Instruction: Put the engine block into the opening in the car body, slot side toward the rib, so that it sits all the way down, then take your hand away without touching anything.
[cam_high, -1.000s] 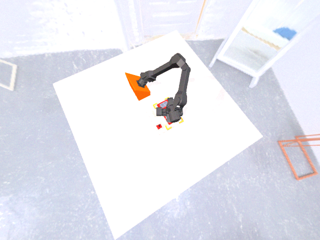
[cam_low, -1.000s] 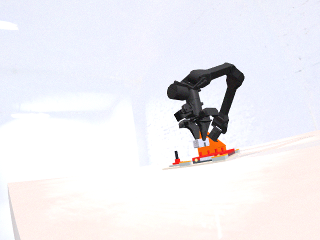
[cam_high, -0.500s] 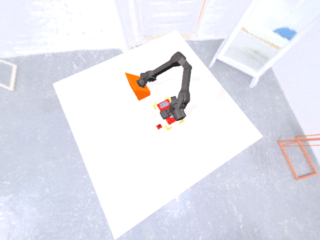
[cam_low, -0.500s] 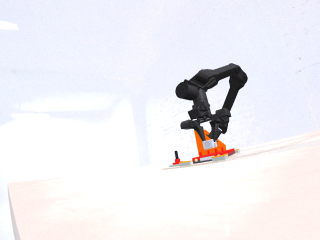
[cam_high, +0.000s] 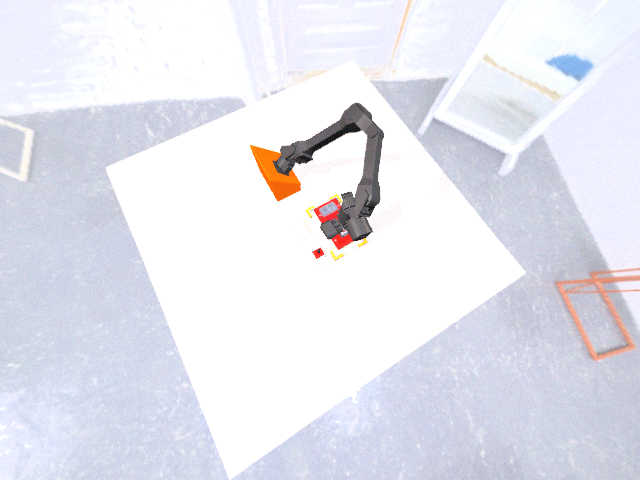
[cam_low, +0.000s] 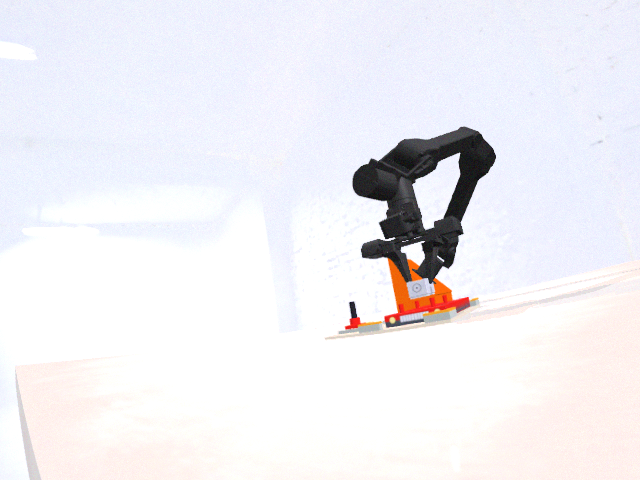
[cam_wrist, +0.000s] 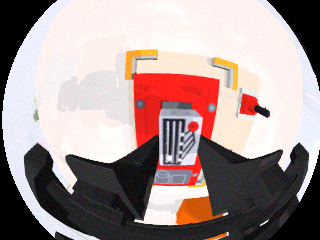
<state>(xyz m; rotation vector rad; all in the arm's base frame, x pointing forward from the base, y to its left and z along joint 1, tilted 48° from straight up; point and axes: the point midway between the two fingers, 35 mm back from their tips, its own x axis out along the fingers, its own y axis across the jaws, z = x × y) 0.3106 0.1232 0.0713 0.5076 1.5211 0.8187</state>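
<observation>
The engine block lies 1 cm below my gripper tip.
</observation>
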